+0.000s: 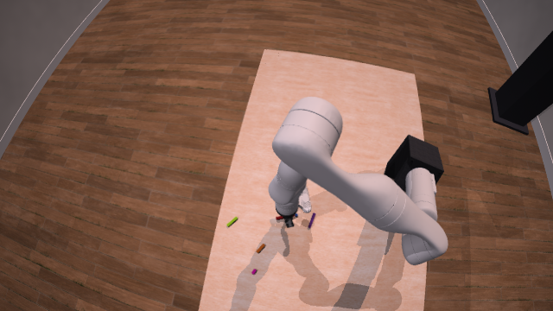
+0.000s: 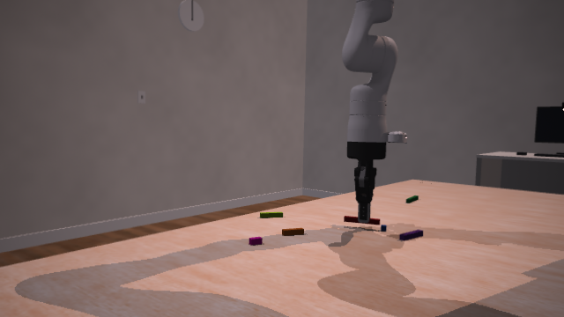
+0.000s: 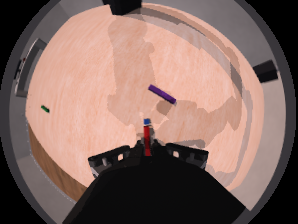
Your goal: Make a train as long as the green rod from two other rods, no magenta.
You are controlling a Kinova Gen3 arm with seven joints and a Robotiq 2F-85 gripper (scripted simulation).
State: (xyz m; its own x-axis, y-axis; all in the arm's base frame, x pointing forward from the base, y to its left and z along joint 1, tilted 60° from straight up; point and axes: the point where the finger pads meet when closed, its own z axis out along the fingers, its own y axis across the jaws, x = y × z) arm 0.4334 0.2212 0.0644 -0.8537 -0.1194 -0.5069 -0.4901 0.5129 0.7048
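Now: the blue rod 3 cm behind my hand, 2 cm to the right of it and 3 cm below it. Round my hand: red rod: 2 cm below; orange rod: 5 cm ahead, 15 cm to the left, 3 cm below; purple rod: 10 cm behind, 2 cm to the right, 3 cm below.
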